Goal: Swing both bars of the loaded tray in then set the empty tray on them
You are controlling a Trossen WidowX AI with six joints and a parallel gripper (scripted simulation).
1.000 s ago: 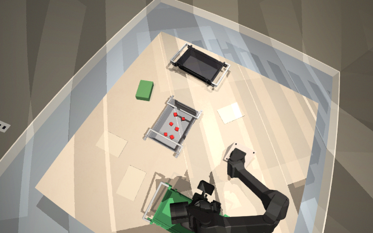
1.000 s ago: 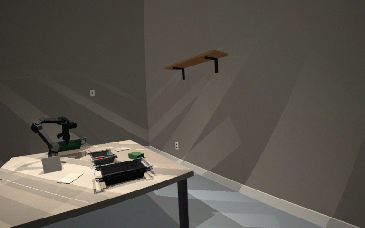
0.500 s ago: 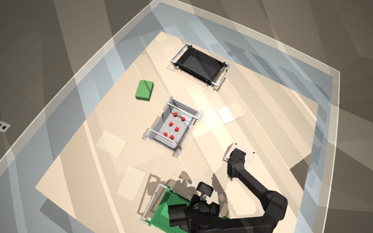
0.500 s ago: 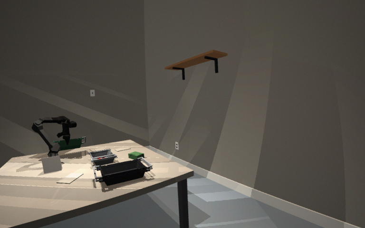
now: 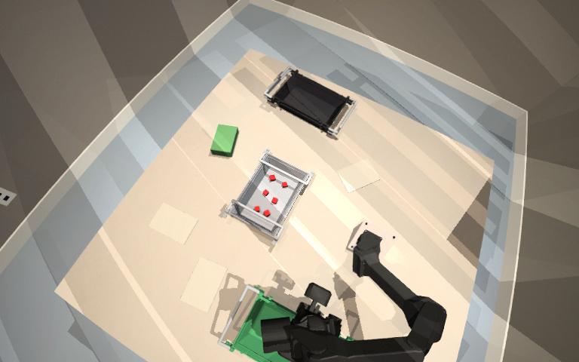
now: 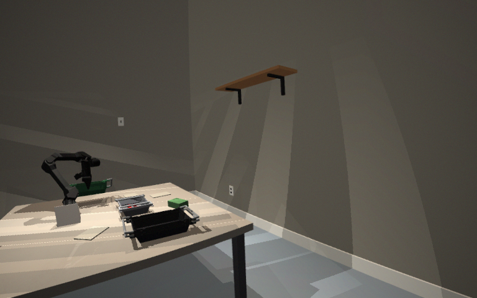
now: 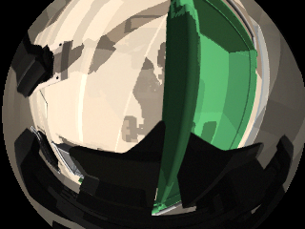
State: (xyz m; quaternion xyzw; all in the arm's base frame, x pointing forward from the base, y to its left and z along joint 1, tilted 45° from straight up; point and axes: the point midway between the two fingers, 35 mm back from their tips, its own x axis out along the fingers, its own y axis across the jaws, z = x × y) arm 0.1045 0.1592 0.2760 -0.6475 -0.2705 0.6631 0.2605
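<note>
Right now my gripper tip is 70 mm to the right of the green tray. From my gripper tip the other things lie so: green block 540 mm ahead, 420 mm to the right, 100 mm below.
</note>
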